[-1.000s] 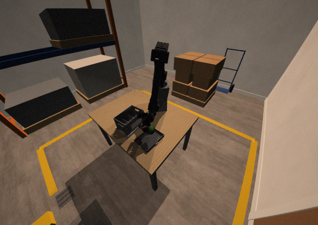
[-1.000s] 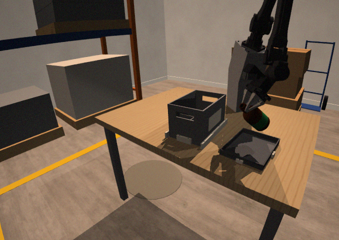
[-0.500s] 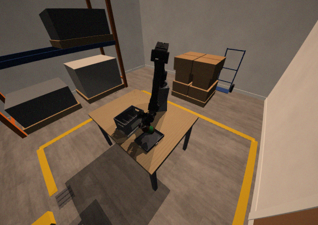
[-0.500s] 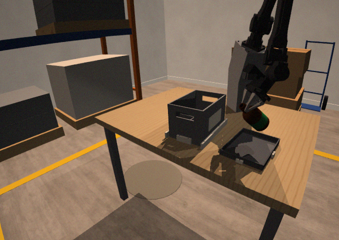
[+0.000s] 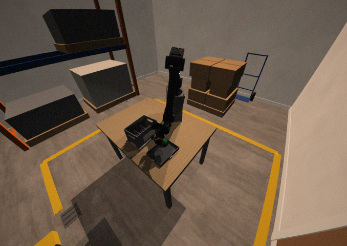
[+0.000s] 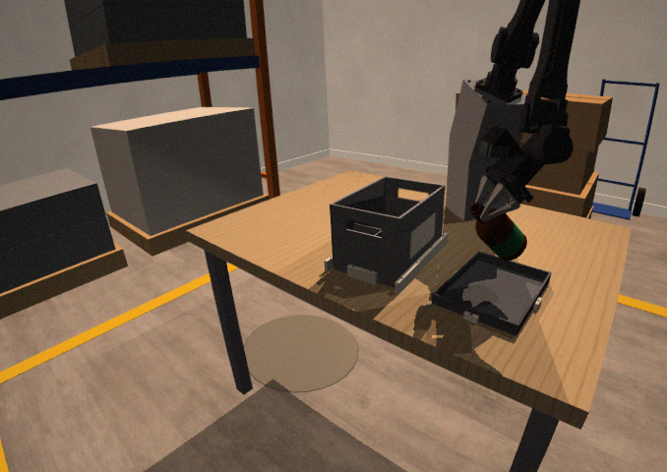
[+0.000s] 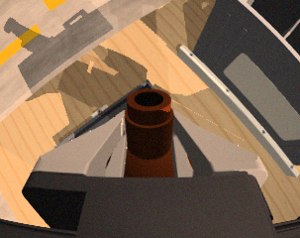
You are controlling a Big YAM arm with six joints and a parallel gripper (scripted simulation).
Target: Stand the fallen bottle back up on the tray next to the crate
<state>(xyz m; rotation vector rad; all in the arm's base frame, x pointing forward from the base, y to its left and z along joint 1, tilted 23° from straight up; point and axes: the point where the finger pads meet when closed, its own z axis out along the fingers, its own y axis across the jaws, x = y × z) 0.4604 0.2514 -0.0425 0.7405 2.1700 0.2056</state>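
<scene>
My hand is 40 mm past the brown bottle, 20 mm to the right of it and 40 mm above it. Round my hand: tray 50 mm behind, 30 mm to the left, 180 mm below; dark crate 10 mm behind, 260 mm to the right, 110 mm below.
</scene>
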